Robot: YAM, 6 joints.
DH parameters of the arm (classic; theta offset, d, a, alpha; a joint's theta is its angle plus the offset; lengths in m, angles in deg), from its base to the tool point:
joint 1: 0 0.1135 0.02 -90
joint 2: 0 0 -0.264 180
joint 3: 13.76 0 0.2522 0
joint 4: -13.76 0 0.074 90
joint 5: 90 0 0 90
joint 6: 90 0.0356 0 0
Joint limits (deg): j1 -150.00..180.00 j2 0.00..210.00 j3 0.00..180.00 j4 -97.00..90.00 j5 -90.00..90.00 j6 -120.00..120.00
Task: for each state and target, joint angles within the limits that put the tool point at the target. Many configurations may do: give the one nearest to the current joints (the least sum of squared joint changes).
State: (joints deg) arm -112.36 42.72 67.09 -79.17 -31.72 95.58
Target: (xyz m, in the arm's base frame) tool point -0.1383 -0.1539 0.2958
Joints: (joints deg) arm -136.46 69.67 64.23 -68.94 -27.24 95.58
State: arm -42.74 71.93 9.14 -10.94 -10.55 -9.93
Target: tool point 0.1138 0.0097 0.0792
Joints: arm -2.51 61.49 7.35 -21.09 -24.34 -9.93
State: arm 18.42 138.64 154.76 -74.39 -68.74 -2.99
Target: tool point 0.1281 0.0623 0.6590
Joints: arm 12.72 99.71 177.72 -55.94 -66.17 -2.99
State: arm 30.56 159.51 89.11 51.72 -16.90 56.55
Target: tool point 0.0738 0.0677 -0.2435
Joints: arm 36.00 191.76 49.68 39.96 -18.66 56.55
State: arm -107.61 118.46 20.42 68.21 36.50 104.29
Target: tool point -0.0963 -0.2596 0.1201
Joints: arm -105.89 103.57 21.44 73.36 37.28 104.29
